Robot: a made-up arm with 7 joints.
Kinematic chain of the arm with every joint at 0, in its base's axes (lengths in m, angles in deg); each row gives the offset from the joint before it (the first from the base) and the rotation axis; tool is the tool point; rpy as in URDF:
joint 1: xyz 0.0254 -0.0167 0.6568 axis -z
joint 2: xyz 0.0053 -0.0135 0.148 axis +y
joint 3: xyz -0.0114 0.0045 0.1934 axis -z
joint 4: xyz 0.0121 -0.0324 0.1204 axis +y
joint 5: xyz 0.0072 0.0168 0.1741 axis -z
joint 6: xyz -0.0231 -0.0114 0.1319 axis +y
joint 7: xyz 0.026 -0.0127 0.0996 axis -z
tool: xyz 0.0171 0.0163 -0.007 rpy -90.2 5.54 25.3
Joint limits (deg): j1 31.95..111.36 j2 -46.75..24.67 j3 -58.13..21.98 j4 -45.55..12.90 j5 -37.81..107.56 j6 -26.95..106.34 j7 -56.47..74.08
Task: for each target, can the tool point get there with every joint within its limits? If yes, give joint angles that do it. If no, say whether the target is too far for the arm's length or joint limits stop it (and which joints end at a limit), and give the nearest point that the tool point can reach.
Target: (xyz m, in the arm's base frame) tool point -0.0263 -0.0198 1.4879
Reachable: yes | joints 68.93 -6.02 -26.91 -4.22 31.12 27.91 29.64
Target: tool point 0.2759 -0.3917 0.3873
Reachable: no: joint limits stop it (at a limit: joint 2, joint 4, joint 6, joint 7) | nearest point 0.2134 -0.2982 1.2324 | short by 0.853 m
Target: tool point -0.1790 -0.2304 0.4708
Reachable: no: joint limits stop it (at a limit: joint 1, joint 2, joint 4, joint 5, joint 6, joint 7) | nearest point -0.4107 0.0819 1.0041 | short by 0.660 m
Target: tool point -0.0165 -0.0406 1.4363
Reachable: yes | joints 80.87 -1.75 -46.62 -14.45 31.63 69.42 -33.66
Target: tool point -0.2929 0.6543 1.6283
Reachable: no: too far | nearest point -0.1820 0.4205 1.3434 | short by 0.385 m
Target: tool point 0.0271 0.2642 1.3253
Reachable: yes | joints 93.89 -34.02 -47.36 -7.78 33.36 91.95 -32.76
